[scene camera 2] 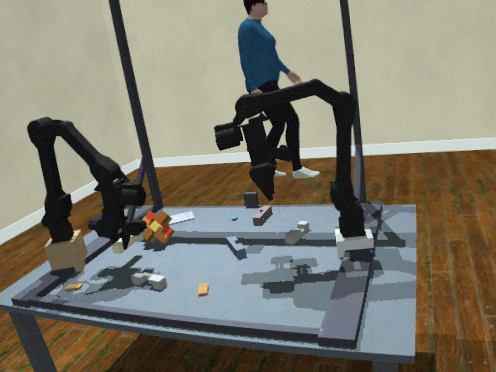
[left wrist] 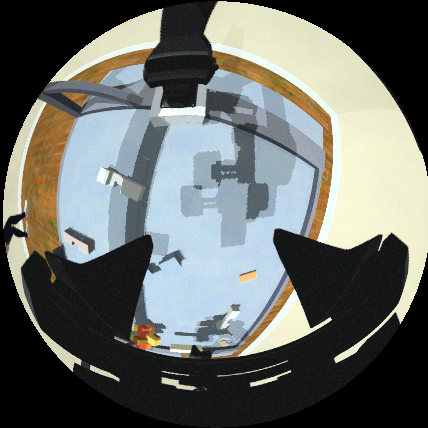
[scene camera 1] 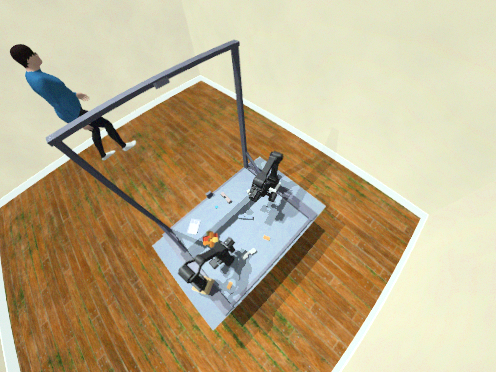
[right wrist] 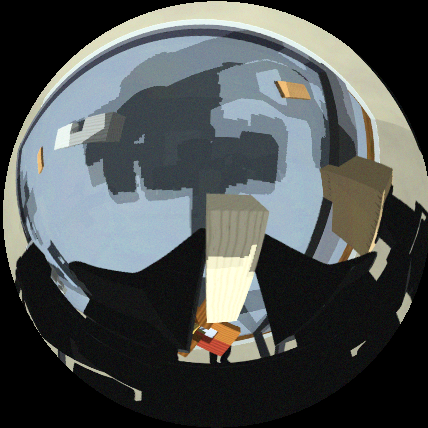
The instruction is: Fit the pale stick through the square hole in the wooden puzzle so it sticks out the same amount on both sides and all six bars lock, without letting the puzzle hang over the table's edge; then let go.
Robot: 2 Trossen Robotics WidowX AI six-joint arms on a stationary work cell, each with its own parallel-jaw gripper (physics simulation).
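Pixels of known places: left gripper, fingertip midpoint: (scene camera 2: 271, 197) (left wrist: 212, 238) (scene camera 1: 265, 198); right gripper, fingertip midpoint: (scene camera 2: 121, 248) (left wrist: 193, 346) (right wrist: 227, 234); left arm's base at its link origin: (scene camera 2: 353, 232) (left wrist: 179, 94) (scene camera 1: 272, 184); right arm's base at its link origin: (scene camera 2: 62, 238) (scene camera 1: 201, 284) (right wrist: 384, 212).
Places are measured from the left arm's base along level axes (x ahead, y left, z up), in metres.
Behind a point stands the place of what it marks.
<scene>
The wooden puzzle (scene camera 1: 210, 239) @(x 0.650, y -0.168, z 0.001 m) (scene camera 2: 156, 227) @(x 0.627, y -0.117, z 0.025 m) (left wrist: 144, 337) (right wrist: 217, 339), a cluster of orange, red and yellow bars, stands on the table with a square hole showing in the right wrist view. My right gripper (scene camera 2: 126, 241) @(x 0.712, y -0.006, z 0.009 m) (right wrist: 227, 234) @(x 0.712, y -0.006, z 0.009 m) is shut on the pale stick (scene camera 2: 118, 246) @(x 0.705, y 0.021, z 0.030 m) (right wrist: 227, 290) @(x 0.703, y -0.033, z 0.034 m). It holds the stick low, beside the puzzle; in scene camera 2 the stick is left of the puzzle and appears apart from it. In the right wrist view the stick's lower end overlaps the puzzle, so the gap is unclear. My left gripper (scene camera 2: 269, 196) @(x 0.212, y 0.039, z 0.145 m) (left wrist: 212, 238) @(x 0.212, y 0.039, z 0.145 m) is open and empty, high above the table.
Notched bars lie about: a whitish one (scene camera 2: 156, 281) @(x 0.547, y 0.152, z -0.025 m) (right wrist: 90, 131) @(x 0.611, y 0.107, z -0.022 m) in front of the right gripper, a blue-grey one (scene camera 2: 239, 250) @(x 0.335, y 0.002, z -0.025 m) mid-table, a pinkish one (scene camera 2: 262, 216) @(x 0.290, y -0.252, z -0.027 m) at the back and a pale one (scene camera 2: 296, 235) @(x 0.168, y -0.080, z -0.031 m) near the left base. Orange tabs (scene camera 2: 203, 289) @(x 0.409, y 0.179, z -0.042 m) (scene camera 2: 74, 286) @(x 0.827, y 0.127, z -0.042 m) lie nearer the front.
</scene>
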